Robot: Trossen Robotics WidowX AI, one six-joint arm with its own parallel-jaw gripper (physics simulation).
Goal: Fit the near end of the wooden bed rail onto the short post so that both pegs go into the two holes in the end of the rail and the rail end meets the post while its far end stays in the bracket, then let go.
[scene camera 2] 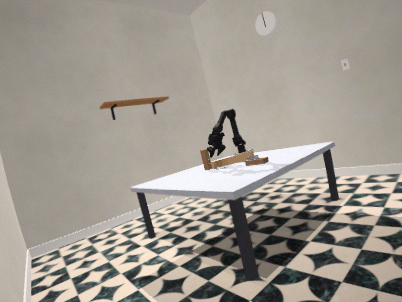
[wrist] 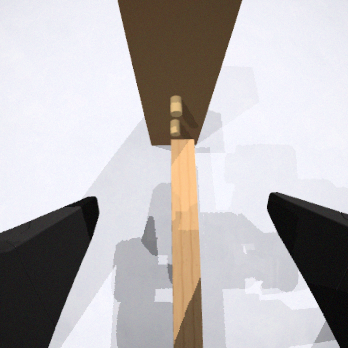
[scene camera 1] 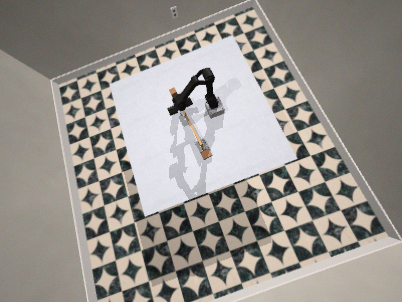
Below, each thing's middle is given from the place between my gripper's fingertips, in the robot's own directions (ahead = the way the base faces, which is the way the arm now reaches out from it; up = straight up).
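I find the wooden bed rail (wrist: 186, 286) 170 mm to the left of my hand, 50 mm below it and 20 mm behind it. And the post (wrist: 181, 55) is 100 mm to the right of my hand, 20 mm ahead of it and 10 mm below it.
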